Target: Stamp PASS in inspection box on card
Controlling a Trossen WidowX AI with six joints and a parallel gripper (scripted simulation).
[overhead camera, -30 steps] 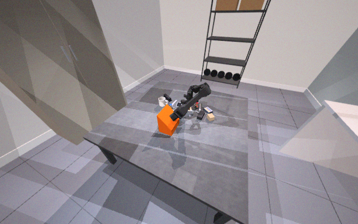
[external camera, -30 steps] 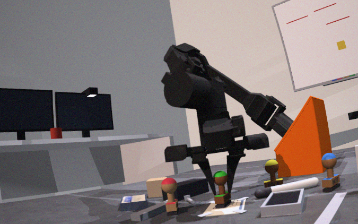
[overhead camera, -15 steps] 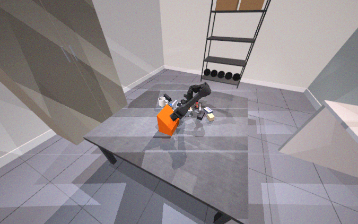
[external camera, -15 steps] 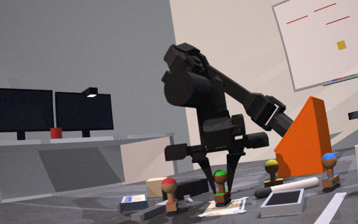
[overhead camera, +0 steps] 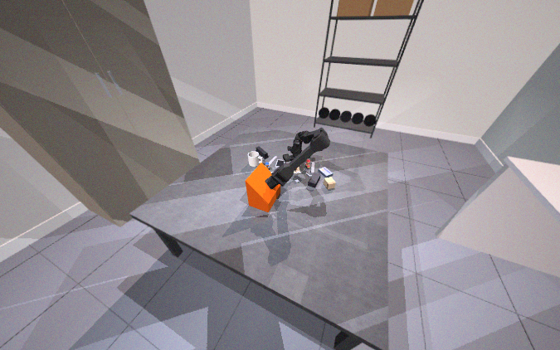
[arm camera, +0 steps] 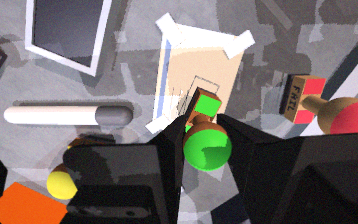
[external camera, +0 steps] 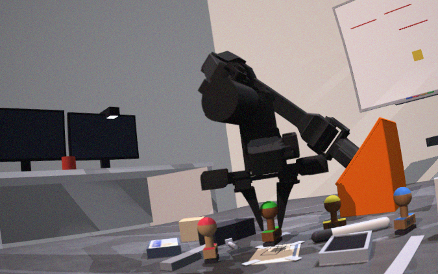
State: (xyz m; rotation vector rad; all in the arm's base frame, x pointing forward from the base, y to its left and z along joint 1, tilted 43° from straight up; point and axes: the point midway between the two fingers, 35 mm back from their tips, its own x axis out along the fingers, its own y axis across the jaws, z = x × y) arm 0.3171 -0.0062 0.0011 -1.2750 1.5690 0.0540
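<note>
The card lies 40 mm below my gripper tip, 10 mm to the left of it and 10 mm ahead of it. Also, from my gripper tip: white marker: 80 mm behind, 70 mm to the left, 30 mm below; then green-topped pass stamp: right at my gripper tip; then red-topped stamp: 70 mm ahead, 60 mm to the right, 20 mm below.
</note>
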